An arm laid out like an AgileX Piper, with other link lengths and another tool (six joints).
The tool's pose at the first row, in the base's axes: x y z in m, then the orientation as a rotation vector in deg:
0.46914, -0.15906, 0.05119, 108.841, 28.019, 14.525
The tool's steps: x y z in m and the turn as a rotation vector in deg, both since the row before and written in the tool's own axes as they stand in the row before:
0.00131, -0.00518, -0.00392, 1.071, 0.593, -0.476
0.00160, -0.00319, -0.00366, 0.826, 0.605, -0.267
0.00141, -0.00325, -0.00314, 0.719, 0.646, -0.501
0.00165, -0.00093, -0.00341, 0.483, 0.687, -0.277
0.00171, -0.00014, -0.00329, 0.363, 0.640, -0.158
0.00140, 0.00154, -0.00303, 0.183, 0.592, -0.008
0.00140, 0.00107, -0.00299, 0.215, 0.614, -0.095
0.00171, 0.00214, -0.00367, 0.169, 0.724, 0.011
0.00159, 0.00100, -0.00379, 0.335, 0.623, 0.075
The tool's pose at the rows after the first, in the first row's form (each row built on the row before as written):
0.46764, -0.15358, 0.04778, 109.718, 29.091, 14.566
0.46685, -0.14879, 0.04619, 110.415, 29.925, 14.806
0.46603, -0.14448, 0.04441, 110.931, 30.988, 14.958
0.46582, -0.14061, 0.04488, 111.284, 31.814, 15.347
0.46587, -0.13709, 0.04605, 111.558, 32.469, 15.794
0.46617, -0.13452, 0.04866, 111.708, 32.907, 16.331
0.46634, -0.13183, 0.05085, 111.856, 33.451, 16.828
0.46672, -0.12883, 0.05429, 111.989, 33.953, 17.513
0.46660, -0.12542, 0.05679, 112.305, 34.371, 18.098

